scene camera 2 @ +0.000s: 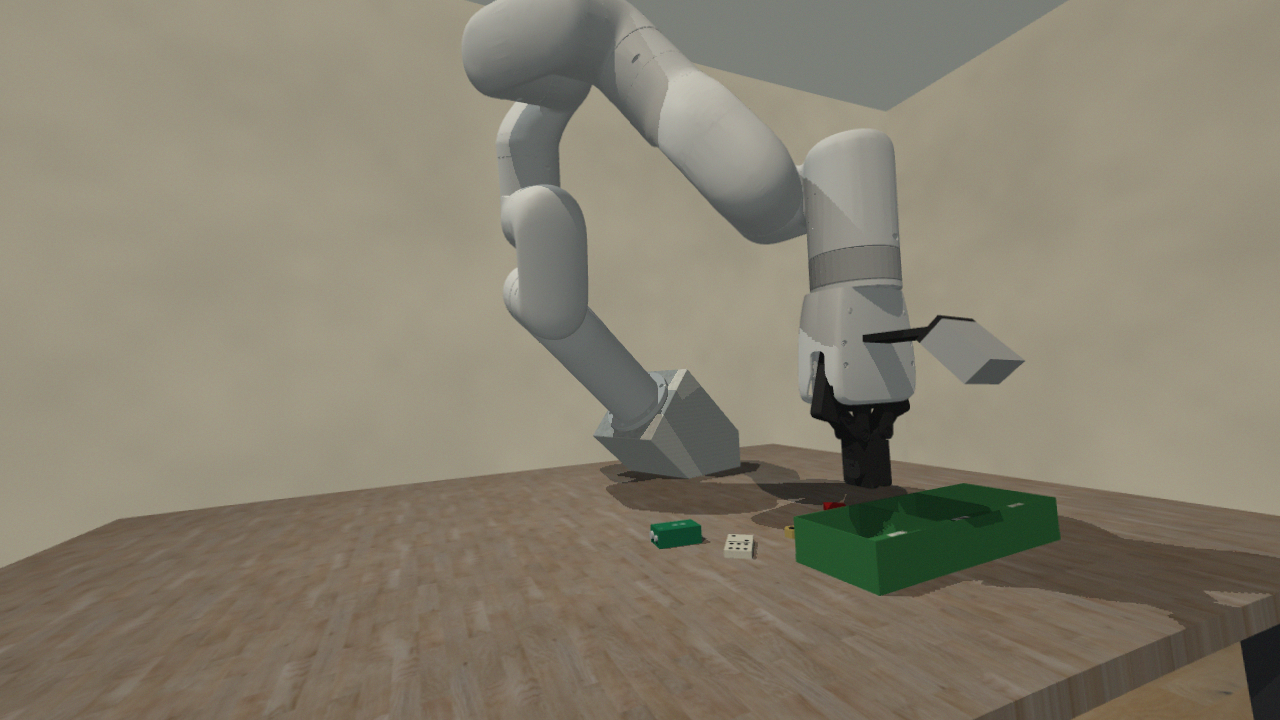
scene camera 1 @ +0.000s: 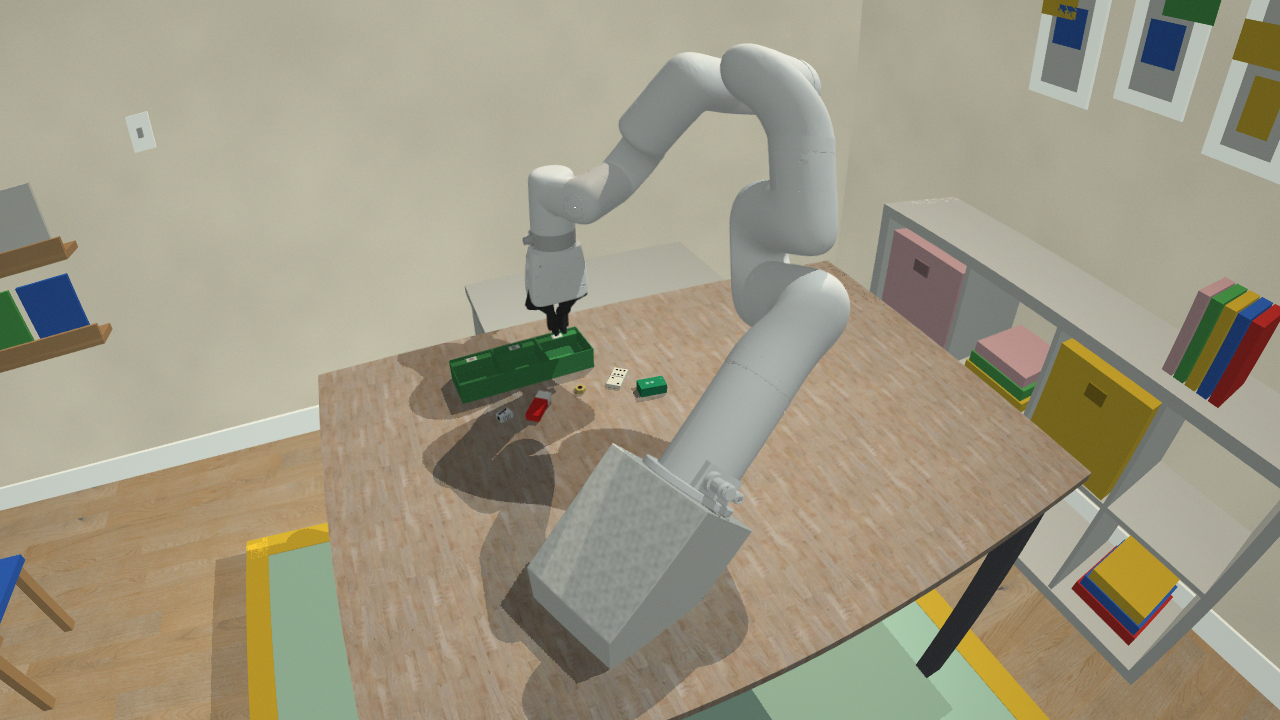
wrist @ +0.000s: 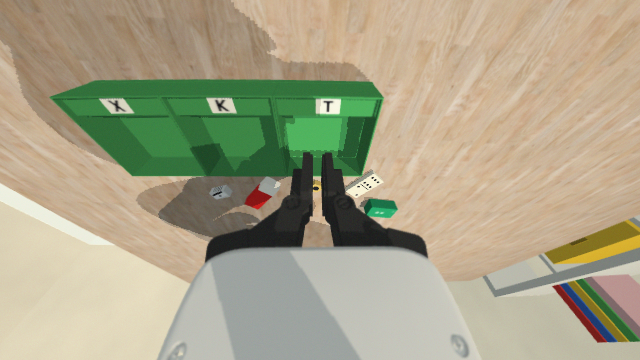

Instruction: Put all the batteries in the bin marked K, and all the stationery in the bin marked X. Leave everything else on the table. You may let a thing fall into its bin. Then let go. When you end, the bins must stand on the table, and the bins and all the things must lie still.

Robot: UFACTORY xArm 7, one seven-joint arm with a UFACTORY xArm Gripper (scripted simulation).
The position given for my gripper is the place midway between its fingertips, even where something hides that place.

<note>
In view: my gripper (scene camera 2: 867,485), a green 9 V battery (scene camera 2: 684,532) and a green three-compartment bin (scene camera 2: 951,539).
The green three-compartment bin also shows in scene camera 1 (scene camera 1: 512,366) and in the wrist view (wrist: 314,116). My gripper also shows in scene camera 1 (scene camera 1: 558,331) and in the wrist view (wrist: 317,166).
</note>
